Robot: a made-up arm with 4 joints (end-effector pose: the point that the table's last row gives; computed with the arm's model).
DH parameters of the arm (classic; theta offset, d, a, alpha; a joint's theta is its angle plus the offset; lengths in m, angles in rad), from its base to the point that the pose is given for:
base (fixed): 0 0 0 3.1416
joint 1: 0 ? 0.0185 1.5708
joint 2: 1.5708 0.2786 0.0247 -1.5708
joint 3: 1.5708 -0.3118 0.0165 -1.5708
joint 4: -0.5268 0 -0.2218 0
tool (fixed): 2.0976 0.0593 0 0
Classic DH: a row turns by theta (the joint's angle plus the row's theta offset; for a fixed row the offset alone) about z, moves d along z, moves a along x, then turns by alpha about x.
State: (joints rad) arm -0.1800 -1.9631 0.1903 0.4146
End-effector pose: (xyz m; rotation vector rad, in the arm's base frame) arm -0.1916 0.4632 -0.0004 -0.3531 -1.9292 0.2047
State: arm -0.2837 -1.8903 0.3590 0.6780
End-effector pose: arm -0.1663 0.4612 -0.0364 -0.6054 -1.7819 0.3233
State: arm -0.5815 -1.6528 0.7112 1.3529
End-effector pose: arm -0.1688 0.3901 -0.1597 -1.1212 -1.2905 0.8857
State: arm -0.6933 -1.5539 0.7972 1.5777
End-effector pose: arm -0.1925 0.3425 -0.1950 -1.2605 -1.1143 1.1516
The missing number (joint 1, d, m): 0.3134
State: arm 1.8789 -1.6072 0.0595 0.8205
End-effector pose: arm 0.4591 -0.1321 -0.0668 -1.6460 -0.3207 -0.8591
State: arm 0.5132 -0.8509 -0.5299 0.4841
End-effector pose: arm 0.3244 0.3057 0.0140 0.0395 -0.9666 0.1985
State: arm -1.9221 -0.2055 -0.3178 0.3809
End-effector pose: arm -0.5408 0.1596 -0.1501 0.4674 0.0942 2.3022
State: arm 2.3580 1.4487 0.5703 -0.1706
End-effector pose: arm 0.2987 -0.3233 -0.7713 1.1873 1.2152 -1.5951
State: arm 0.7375 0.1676 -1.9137 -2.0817
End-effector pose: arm 0.4906 -0.0505 -0.6209 1.8787 1.6855 -1.7867
